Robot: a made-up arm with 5 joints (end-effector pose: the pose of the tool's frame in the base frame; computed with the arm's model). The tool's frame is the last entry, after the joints.
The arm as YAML. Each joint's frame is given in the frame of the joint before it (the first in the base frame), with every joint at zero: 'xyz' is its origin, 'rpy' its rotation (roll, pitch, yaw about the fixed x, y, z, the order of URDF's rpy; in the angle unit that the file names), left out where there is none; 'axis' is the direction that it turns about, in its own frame. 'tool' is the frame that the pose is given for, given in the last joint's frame.
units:
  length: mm
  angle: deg
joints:
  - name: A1
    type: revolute
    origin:
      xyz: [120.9, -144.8, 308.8]
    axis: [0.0, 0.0, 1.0]
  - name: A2
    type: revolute
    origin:
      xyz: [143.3, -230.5, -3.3]
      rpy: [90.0, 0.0, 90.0]
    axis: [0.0, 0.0, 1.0]
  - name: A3
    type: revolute
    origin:
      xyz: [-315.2, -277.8, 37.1]
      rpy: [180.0, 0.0, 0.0]
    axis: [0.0, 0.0, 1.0]
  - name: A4
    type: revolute
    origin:
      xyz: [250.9, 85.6, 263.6]
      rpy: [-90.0, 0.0, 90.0]
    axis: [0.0, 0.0, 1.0]
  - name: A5
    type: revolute
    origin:
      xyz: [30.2, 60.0, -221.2]
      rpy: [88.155, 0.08, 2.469]
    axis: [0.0, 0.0, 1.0]
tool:
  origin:
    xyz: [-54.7, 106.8, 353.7]
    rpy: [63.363, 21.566, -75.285]
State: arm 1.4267 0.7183 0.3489 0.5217 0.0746
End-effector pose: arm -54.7 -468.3 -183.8 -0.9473 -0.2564 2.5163
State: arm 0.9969 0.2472 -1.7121 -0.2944 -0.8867
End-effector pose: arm 345.1 -748.8 318.6 2.5833 -0.5661 0.0151
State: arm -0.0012 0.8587 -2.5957 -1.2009 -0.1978
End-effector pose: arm -80.0 -643.5 -393.1 -2.4480 -0.0254 -1.4855
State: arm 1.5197 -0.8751 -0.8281 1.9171 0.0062
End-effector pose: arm 429.8 -153.9 -10.6 -2.4627 -0.3696 2.9895
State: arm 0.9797 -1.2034 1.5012 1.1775 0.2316
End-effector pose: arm 894.7 -935.7 655.7 1.6688 0.5323 0.0652
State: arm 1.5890 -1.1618 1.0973 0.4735 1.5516
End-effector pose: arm 1193.1 -503.5 193.8 1.9196 -0.5714 1.1811
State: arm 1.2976 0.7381 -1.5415 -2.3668 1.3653
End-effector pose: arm 798.2 -148.0 213.7 -1.1923 0.2676 -1.5761
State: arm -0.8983 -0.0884 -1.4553 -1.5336 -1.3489
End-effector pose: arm -557.5 -389.4 472.3 2.3133 -0.3810 -0.4894
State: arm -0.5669 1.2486 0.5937 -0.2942 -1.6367
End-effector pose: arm -29.3 369.4 50.4 1.8643 -0.8394 -1.0938
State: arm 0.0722 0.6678 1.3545 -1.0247 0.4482
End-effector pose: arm -80.6 -42.9 -205.0 1.3043 1.2138 2.7264
